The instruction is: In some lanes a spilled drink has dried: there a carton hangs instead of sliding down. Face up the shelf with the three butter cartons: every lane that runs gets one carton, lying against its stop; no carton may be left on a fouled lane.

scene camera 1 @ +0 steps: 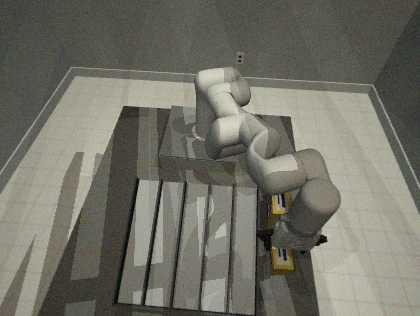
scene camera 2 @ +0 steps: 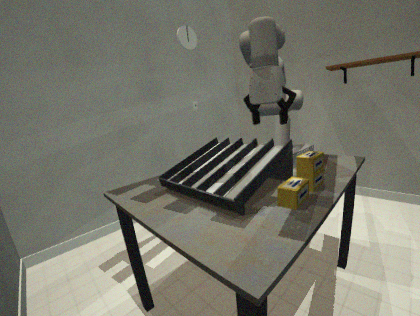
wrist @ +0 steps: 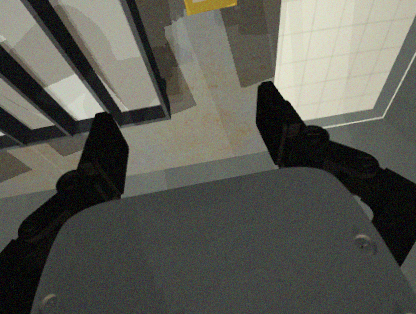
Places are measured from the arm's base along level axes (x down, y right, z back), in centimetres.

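Where they show: gripper, fingertip midpoint: [scene camera 1: 284,247] [scene camera 2: 269,124] [wrist: 188,116]; arm's base, origin of the base link: [scene camera 1: 205,132].
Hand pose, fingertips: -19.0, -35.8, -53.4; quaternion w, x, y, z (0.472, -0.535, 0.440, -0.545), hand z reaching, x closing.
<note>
Things, the pixels of their top centre, and the offset from my fingertips, as dx, dy, dz. "spot": a spot on its surface instead. Level surfaces: height alone.
- yellow front carton, middle of its top: [scene camera 2: 294,183] [scene camera 1: 281,250] +20.4, -3.0, +7.8
- upper carton, middle of its top: [scene camera 1: 281,198] [scene camera 2: 310,154] +14.0, +0.2, +23.9
- lower carton, middle of its top: [scene camera 2: 310,170] +20.4, +0.0, +24.0
- yellow carton edge, surface spot: [wrist: 212,6] spot: +20.5, -4.3, +2.3
- table, its level: dx +26.9
The sloping shelf [scene camera 1: 257,250] [scene camera 2: 202,195] [wrist: 145,116] has several parallel lanes between dark dividers, with a stop rail along the low front edge. Pale patches show on the lanes; I cannot tell dried drink from light. No carton shows on the lanes. A yellow front carton [scene camera 1: 282,261] [scene camera 2: 293,193] stands on the table beside the shelf. Behind it, an upper carton [scene camera 2: 310,162] rests on a lower carton [scene camera 2: 318,181]. A yellow carton edge [wrist: 212,6] shows at the top of the wrist view. My gripper [scene camera 1: 294,240] [scene camera 2: 270,121] [wrist: 188,116] is open and empty, high above the table.
The table [scene camera 2: 215,240] carries the shelf and cartons. The arm's base plate [scene camera 1: 172,142] lies behind the shelf. The cartons stand between the shelf's side wall and the table's side edge. A wooden wall shelf [scene camera 2: 375,61] is on the back wall.
</note>
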